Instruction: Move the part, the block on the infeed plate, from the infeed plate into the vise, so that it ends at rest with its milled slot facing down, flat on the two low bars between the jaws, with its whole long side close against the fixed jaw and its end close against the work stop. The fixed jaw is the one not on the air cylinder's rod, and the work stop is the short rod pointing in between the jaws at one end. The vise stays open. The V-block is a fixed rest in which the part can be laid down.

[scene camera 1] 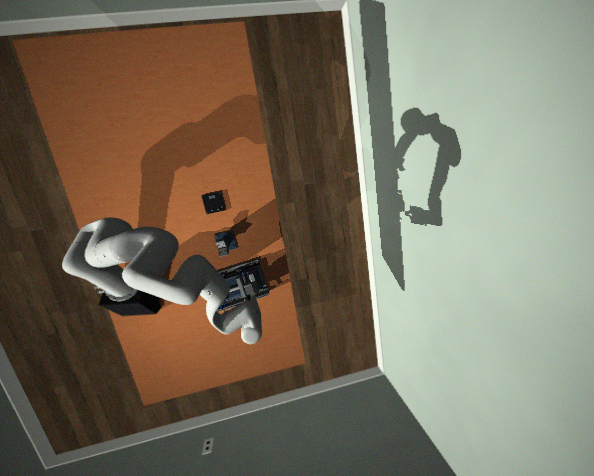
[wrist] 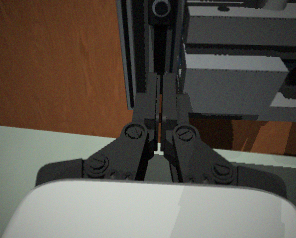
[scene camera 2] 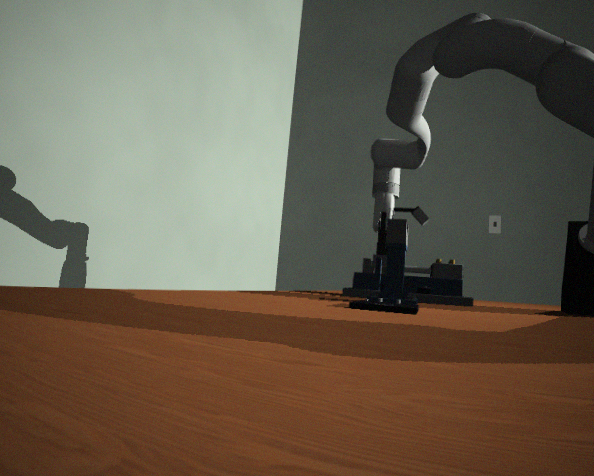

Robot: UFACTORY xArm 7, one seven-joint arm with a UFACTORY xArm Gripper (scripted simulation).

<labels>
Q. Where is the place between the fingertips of my gripper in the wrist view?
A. At 160, 90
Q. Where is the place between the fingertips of my gripper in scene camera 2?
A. At 382, 257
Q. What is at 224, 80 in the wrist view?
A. A grey part.
</labels>
